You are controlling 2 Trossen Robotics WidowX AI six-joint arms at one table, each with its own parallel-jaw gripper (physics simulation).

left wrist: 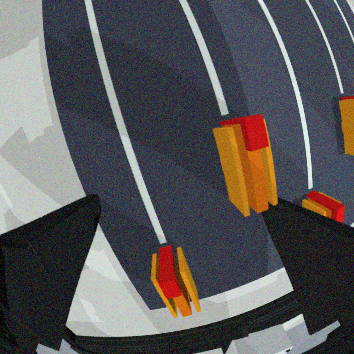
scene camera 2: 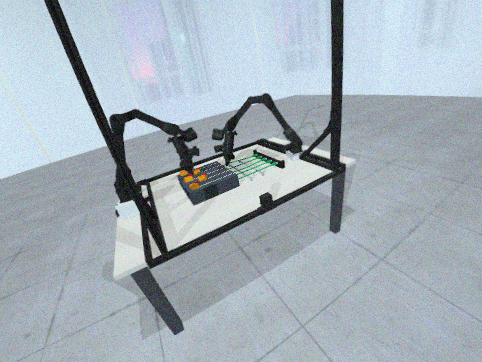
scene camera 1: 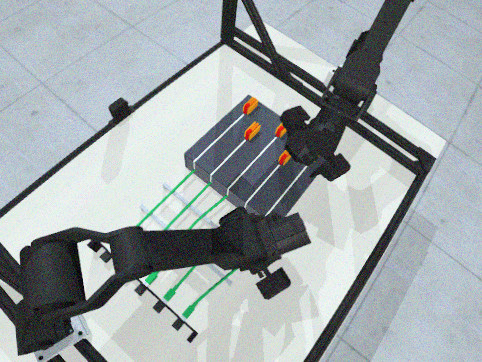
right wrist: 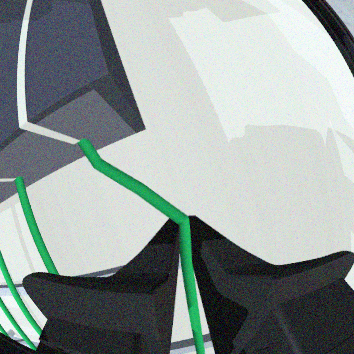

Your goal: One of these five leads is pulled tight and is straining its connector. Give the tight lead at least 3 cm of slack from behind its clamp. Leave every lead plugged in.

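Places are measured from the left arm's base along level axes (x right, y back, z down), in metres.
Pixels of known places: left gripper, fingertip midpoint: (left wrist: 184, 203); right gripper, fingertip midpoint: (scene camera 2: 226, 165) (right wrist: 182, 222); left arm's base, link origin: (scene camera 2: 128, 198); right arm's base, link origin: (scene camera 2: 296, 151) (scene camera 1: 52, 326).
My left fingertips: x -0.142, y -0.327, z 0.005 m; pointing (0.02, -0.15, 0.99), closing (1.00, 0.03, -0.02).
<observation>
Ahead of a thing's pixels: the offset from my left fingertips to its top centre. "pt": to the spot under its first point.
Five leads run white over a dark block (scene camera 1: 239, 167) (left wrist: 170, 140) (right wrist: 65, 50) and green towards a black connector rail {pt dx -0.178, dy -0.412, dz +0.027 m} (scene camera 1: 191, 334). Orange clamps with red parts sit at their ends on the block. My left gripper (left wrist: 184, 203) (scene camera 2: 190, 173) is open above the block. The outermost clamp {dx -0.009, dy +0.036, dz -0.024 m} (left wrist: 175, 280) shows between its fingers, apart from them; a neighbouring clamp {dx +0.029, dy -0.021, dz -0.018 m} (left wrist: 248, 165) is close beside the right-hand finger in that view. My right gripper (right wrist: 182, 222) (scene camera 2: 228, 164) is shut on the outermost green lead {pt dx -0.098, dy -0.180, dz +0.045 m} (right wrist: 142, 189), which bends at the fingertips. The arms hide parts of leads and rail in scene camera 1.
Pale thin bars {pt dx +0.107, dy -0.290, dz +0.052 m} (scene camera 1: 172, 195) lie under the green leads between block and rail. A black frame (scene camera 1: 370, 130) borders the white table. A small black box {pt dx +0.380, dy -0.295, dz +0.024 m} (scene camera 1: 119, 109) (scene camera 2: 266, 199) sits on the frame's edge. The two far clamps (scene camera 1: 250, 105) (scene camera 1: 252, 131) stand away from my left gripper.
</observation>
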